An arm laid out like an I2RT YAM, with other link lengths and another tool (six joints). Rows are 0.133 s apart.
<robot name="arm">
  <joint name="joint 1" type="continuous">
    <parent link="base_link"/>
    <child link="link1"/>
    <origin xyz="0 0 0.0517" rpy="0 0 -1.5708"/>
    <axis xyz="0 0 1"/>
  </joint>
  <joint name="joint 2" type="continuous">
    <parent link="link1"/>
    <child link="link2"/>
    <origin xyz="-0.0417 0.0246 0.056" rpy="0 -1.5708 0"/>
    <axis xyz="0 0 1"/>
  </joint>
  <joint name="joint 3" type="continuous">
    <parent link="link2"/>
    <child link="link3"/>
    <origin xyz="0 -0.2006 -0.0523" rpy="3.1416 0 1.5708"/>
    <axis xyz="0 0 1"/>
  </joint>
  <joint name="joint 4" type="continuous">
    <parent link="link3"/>
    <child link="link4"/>
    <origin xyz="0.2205 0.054 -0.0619"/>
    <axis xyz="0 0 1"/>
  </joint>
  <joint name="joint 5" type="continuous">
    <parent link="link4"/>
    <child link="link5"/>
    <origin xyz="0.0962 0.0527 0.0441" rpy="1.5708 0 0"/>
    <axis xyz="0 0 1"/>
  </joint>
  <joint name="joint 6" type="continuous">
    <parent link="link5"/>
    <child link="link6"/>
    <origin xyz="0.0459 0 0.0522" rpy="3.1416 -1.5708 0"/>
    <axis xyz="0 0 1"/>
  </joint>
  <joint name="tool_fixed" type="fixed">
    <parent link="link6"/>
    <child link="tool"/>
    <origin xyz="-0.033 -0.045 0.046" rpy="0 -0.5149 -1.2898"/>
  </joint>
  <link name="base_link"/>
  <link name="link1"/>
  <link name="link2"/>
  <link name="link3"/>
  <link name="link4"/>
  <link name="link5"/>
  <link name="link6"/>
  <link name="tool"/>
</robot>
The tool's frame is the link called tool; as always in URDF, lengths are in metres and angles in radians. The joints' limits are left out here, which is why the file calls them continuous.
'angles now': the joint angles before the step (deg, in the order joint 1, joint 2, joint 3, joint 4, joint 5, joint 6). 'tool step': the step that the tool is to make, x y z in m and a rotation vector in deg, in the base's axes. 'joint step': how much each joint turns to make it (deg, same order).
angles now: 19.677 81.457 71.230 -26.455 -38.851 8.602
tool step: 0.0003 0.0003 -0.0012 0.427 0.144 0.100
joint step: -0.059 0.024 -0.401 0.650 -0.396 0.344
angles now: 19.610 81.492 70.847 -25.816 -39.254 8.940
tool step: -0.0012 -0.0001 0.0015 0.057 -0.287 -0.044
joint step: 0.080 -0.474 -0.263 0.109 0.125 0.050
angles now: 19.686 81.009 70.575 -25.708 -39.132 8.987
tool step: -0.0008 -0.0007 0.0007 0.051 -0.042 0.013
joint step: -0.084 -0.296 -0.116 -0.148 -0.098 -0.038
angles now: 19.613 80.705 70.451 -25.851 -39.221 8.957
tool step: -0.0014 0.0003 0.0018 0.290 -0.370 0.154
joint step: 0.075 -0.555 -0.399 0.351 -0.151 0.096
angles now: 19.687 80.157 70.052 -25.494 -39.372 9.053
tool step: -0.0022 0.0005 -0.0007 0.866 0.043 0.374
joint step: 0.002 -0.772 -1.233 1.097 -0.783 0.602
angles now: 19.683 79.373 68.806 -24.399 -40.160 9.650
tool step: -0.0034 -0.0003 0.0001 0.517 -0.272 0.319
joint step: 0.011 -1.175 -1.367 0.749 -0.478 0.196
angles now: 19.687 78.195 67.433 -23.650 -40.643 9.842
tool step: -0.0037 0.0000 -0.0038 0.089 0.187 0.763
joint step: -0.031 -0.816 -1.423 0.173 -0.737 -0.438
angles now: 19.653 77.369 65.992 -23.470 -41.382 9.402
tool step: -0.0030 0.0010 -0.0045 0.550 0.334 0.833
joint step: 0.023 -0.616 -1.614 0.917 -1.025 0.073
